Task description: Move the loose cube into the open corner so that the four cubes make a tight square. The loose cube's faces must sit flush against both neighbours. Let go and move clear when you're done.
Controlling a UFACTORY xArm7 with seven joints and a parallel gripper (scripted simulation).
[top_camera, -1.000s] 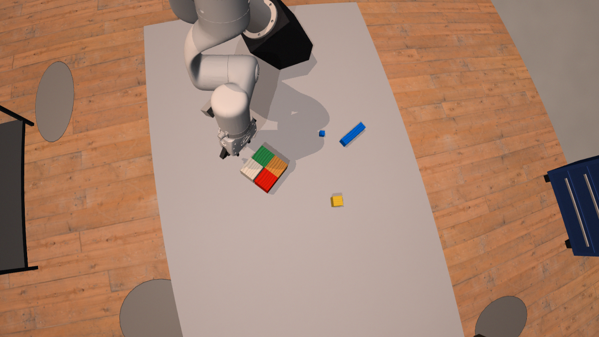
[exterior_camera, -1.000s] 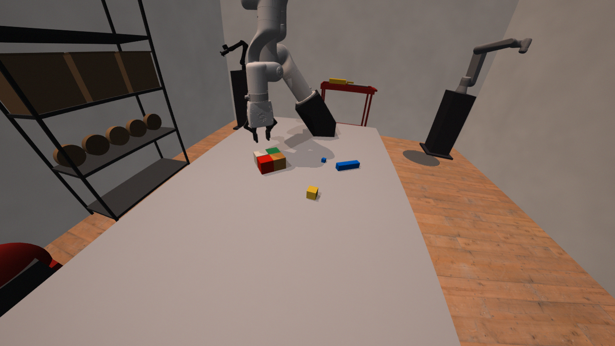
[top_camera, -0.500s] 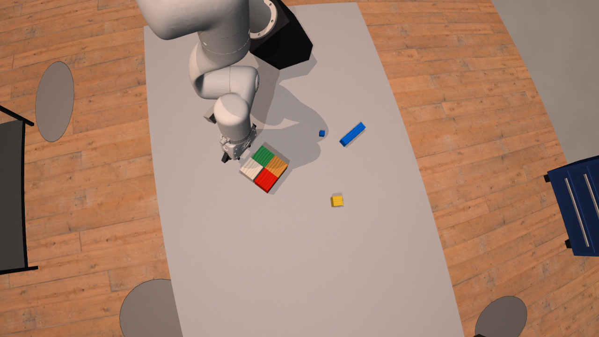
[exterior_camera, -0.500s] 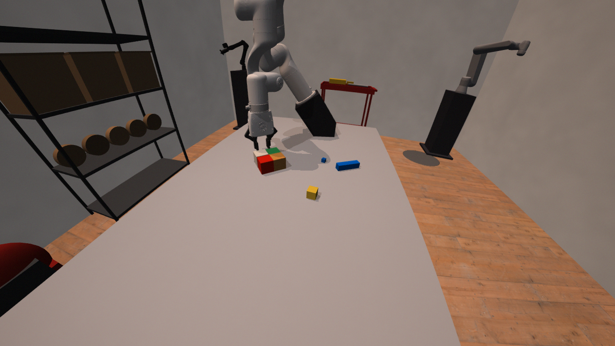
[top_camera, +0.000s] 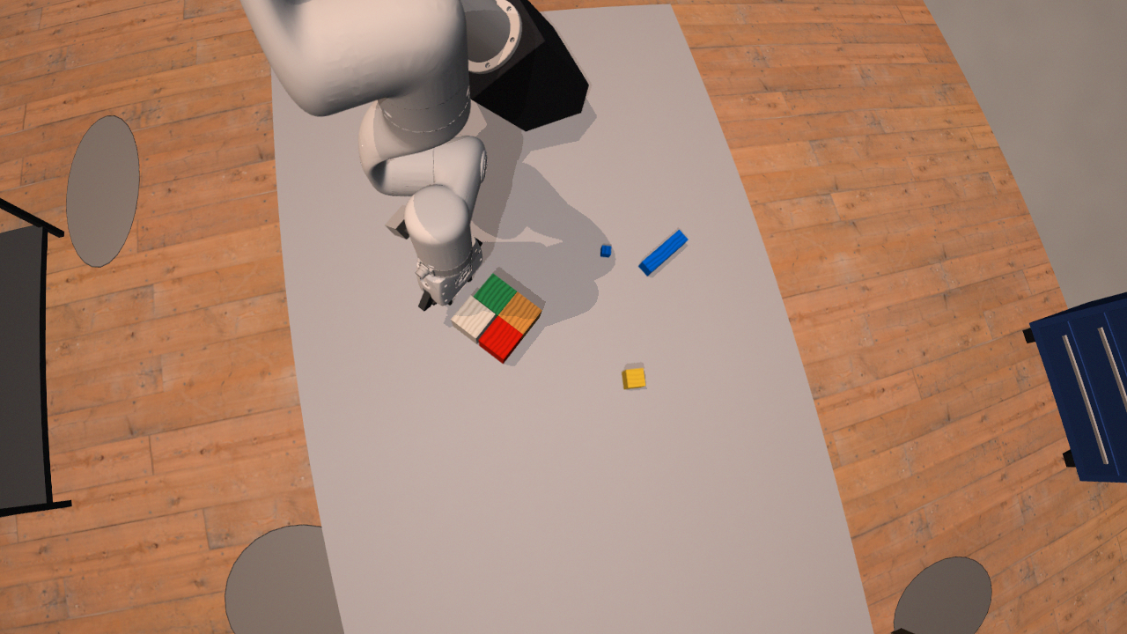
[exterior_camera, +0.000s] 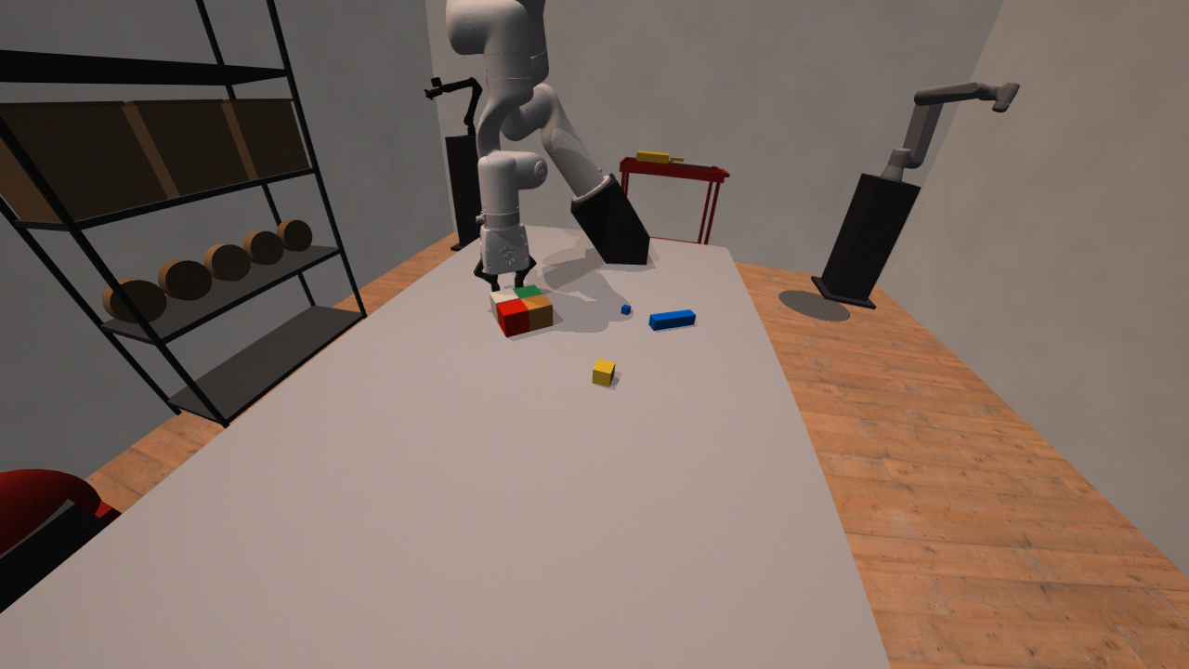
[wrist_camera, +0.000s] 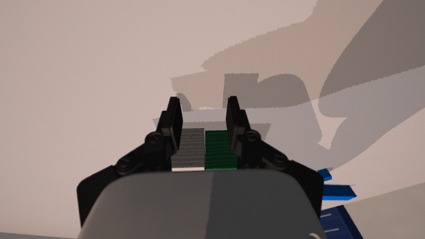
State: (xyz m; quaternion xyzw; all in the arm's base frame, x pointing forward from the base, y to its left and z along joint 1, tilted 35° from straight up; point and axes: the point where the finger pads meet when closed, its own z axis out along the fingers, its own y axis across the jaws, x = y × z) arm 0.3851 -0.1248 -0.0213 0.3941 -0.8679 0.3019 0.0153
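My gripper is now 60 mm short of the white cube and 30 mm to the right of it. Also, from my hand: red cube: 100 mm ahead, 70 mm to the left; then orange cube: 100 mm to the left, 70 mm ahead; then green cube: 70 mm to the left, 30 mm ahead.
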